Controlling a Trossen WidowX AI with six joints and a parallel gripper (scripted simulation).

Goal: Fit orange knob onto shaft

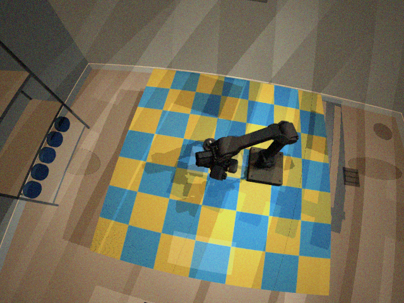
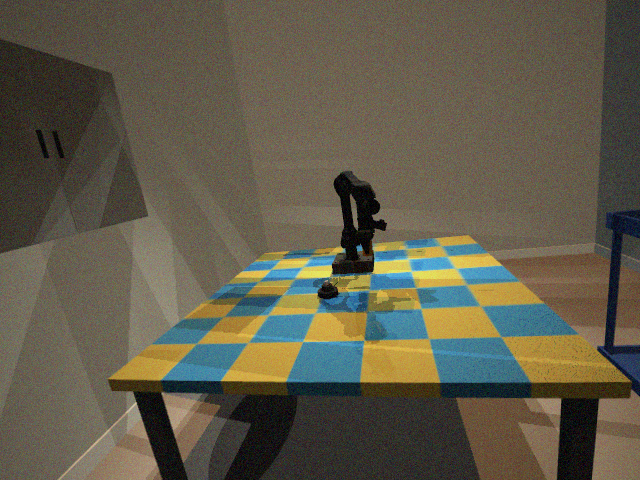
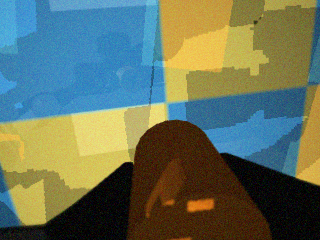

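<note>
My gripper tip is now 170 mm to the left of the dark round pedestal, 120 mm above it and 60 mm short of it. Also, from my gripper tip: orange knob (30 mm above).
</note>
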